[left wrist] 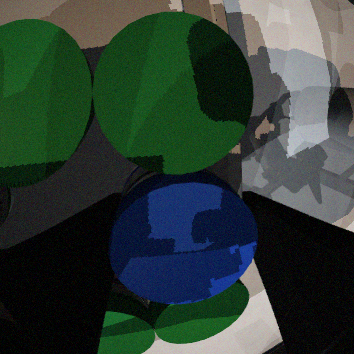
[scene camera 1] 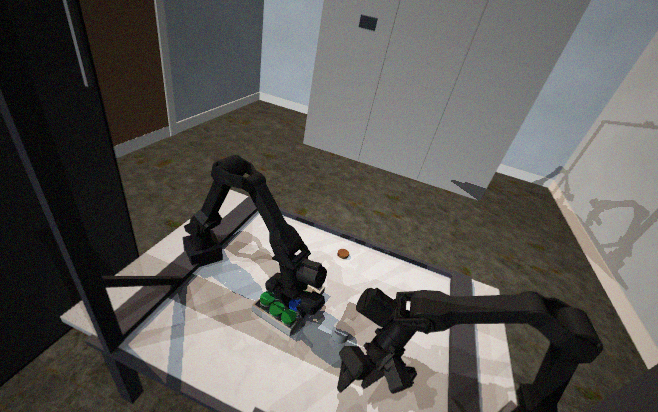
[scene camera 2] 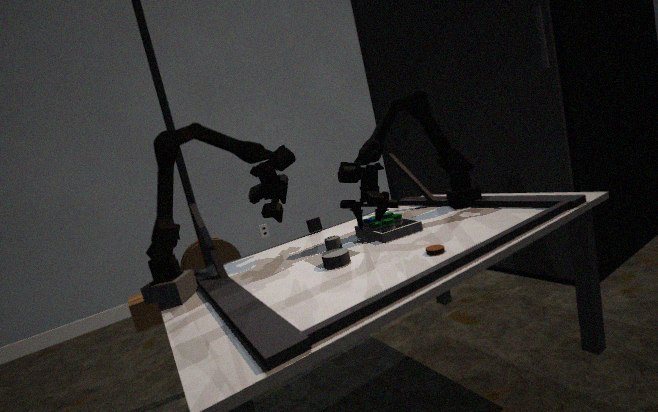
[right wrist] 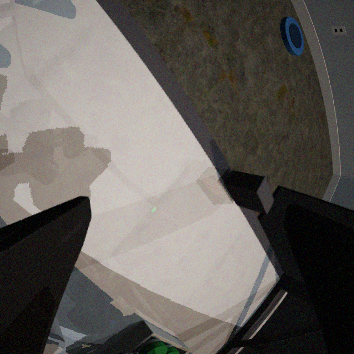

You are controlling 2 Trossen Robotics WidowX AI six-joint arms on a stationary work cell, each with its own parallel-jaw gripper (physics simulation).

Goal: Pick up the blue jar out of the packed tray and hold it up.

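Where they show: left gripper, fingertip midpoint: (left wrist: 182,202) (scene camera 1: 297,312); right gripper, fingertip midpoint: (scene camera 1: 351,388) (scene camera 2: 282,212) (right wrist: 191,211); left arm's base, link origin: (scene camera 1: 202,242) (scene camera 2: 462,188); right arm's base, link origin: (scene camera 2: 167,278).
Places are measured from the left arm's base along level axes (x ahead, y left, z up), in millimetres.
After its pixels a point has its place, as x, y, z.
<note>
The blue jar (scene camera 1: 295,303) @(353, 164, -9) (scene camera 2: 370,220) @(353, 187, -8) (left wrist: 184,245) @(352, 169, -9) stands in the packed grey tray (scene camera 1: 273,321) @(359, 92, -42) (scene camera 2: 403,231) @(261, 266, -46), among several green-lidded jars (scene camera 1: 277,309) @(344, 110, -15) (scene camera 2: 391,218) @(285, 198, -13) (left wrist: 170,90) @(338, 206, -15). My left gripper (left wrist: 182,202) @(364, 169, -43) is shut on the blue jar, with a dark finger against each side of its lid. In scene camera 2 the blue lid is about level with the green lids. Whether the jar's base is off the tray floor is hidden. My right gripper (scene camera 1: 367,384) (scene camera 2: 269,209) (right wrist: 191,211) @(649, 126, 69) is open and empty, held above the table away from the tray.
A large grey cylinder (scene camera 2: 336,258) @(458, 441, -36) and a smaller grey cylinder (scene camera 2: 332,242) @(480, 275, -34) stand on the table between the tray and the right arm's side. An orange disc (scene camera 1: 343,253) @(214, 464, -48) (scene camera 2: 435,249) @(211, 483, -48) lies near one table edge. Green lids crowd the blue jar closely.
</note>
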